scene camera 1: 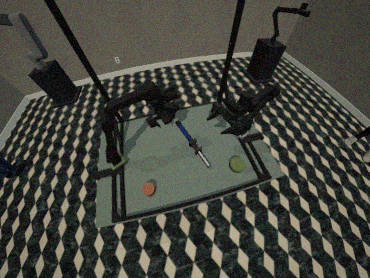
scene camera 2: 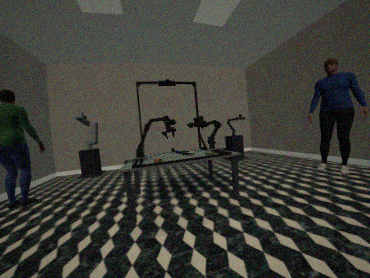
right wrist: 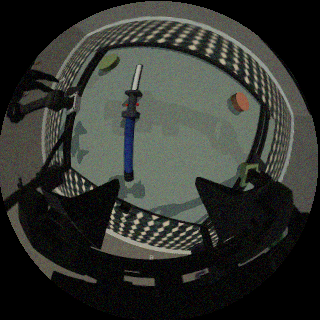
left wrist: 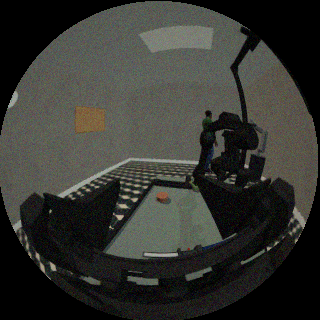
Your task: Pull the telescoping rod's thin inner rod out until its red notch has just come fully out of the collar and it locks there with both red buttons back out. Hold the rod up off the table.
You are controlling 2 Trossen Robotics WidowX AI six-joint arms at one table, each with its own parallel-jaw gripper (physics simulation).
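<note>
The telescoping rod lies on the table (scene camera 1: 175, 180) (right wrist: 185, 75). Its blue outer tube (scene camera 1: 185, 132) (right wrist: 129, 147) points towards the right gripper's side. Its dark collar (scene camera 1: 194, 145) (right wrist: 132, 104) (left wrist: 189, 250) shows small red buttons at both sides in the right wrist view. The white inner rod (scene camera 1: 204, 159) (right wrist: 138, 77) (left wrist: 160, 254) sticks out a short way; no red notch can be made out on it. My right gripper (scene camera 1: 162, 123) (right wrist: 157, 182) is open and empty above the table, beyond the blue end. My left gripper (scene camera 1: 216, 125) (left wrist: 158, 180) is open and empty, above the table's far right part, apart from the rod.
An orange disc (scene camera 1: 148, 188) (left wrist: 162, 197) (right wrist: 240, 101) lies near the front left of the table. A green disc (scene camera 1: 237, 164) (right wrist: 108, 62) lies right of the inner rod. Dark rails edge the table, and dark posts rise behind it. People stand away from the table.
</note>
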